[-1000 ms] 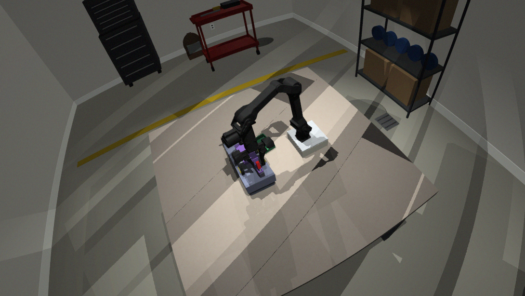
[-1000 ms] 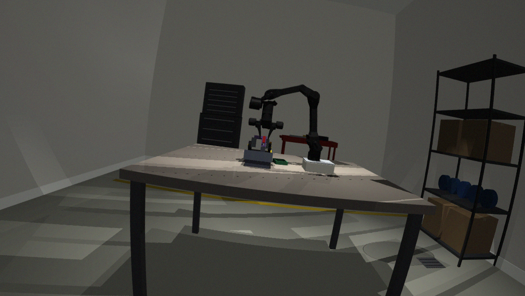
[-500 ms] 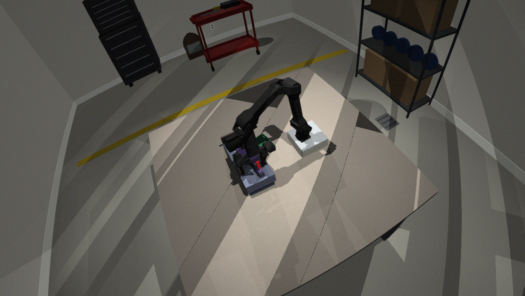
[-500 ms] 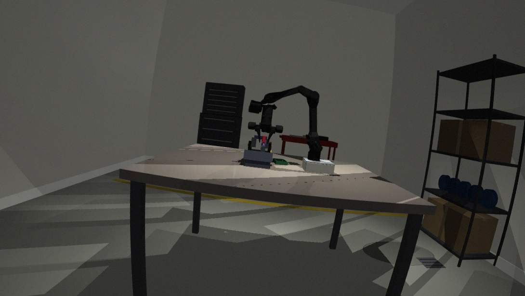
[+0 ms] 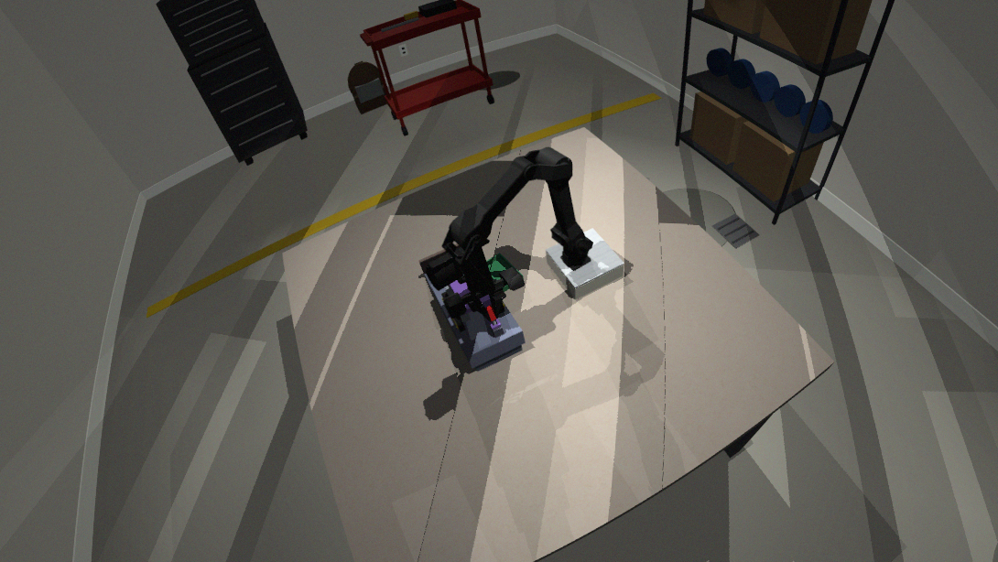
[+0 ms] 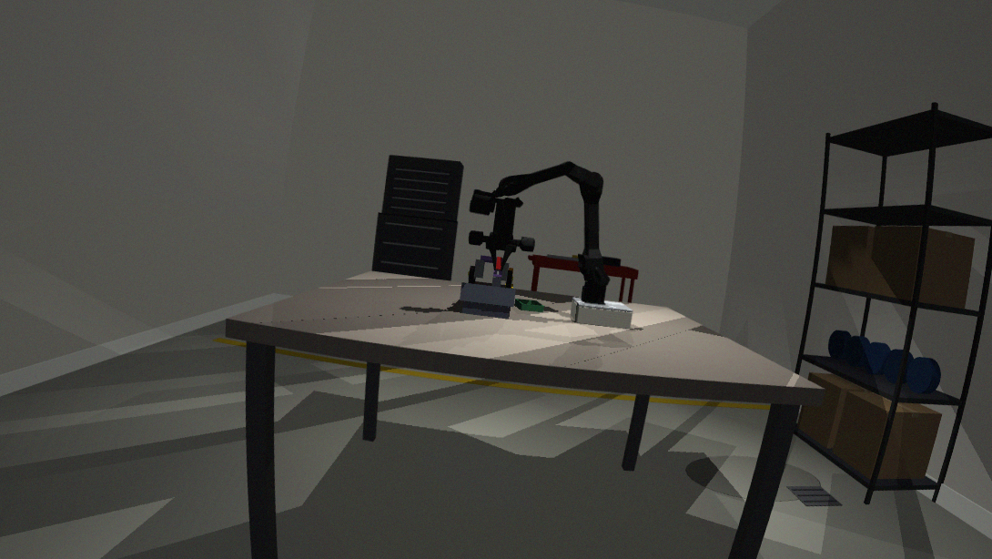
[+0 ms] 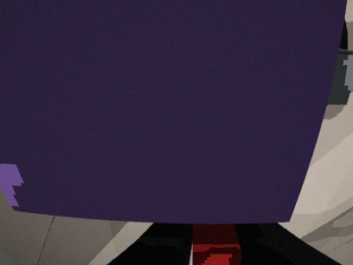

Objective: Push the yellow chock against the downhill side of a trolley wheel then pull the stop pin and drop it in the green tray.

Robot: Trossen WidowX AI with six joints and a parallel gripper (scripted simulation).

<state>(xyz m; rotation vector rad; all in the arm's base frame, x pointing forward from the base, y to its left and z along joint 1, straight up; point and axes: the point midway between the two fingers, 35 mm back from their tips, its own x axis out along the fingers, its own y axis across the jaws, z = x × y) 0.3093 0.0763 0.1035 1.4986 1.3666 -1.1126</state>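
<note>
Now: the green tray 21 cm to the right of my gripper tip, 13 cm below it and 13 cm behind it. Also, from my gripper tip: red-headed stop pin: right at my gripper tip; purple trolley: 10 cm to the right, 2 cm below, 1 cm ahead; yellow chock: 18 cm to the right, 6 cm behind, 5 cm below.
</note>
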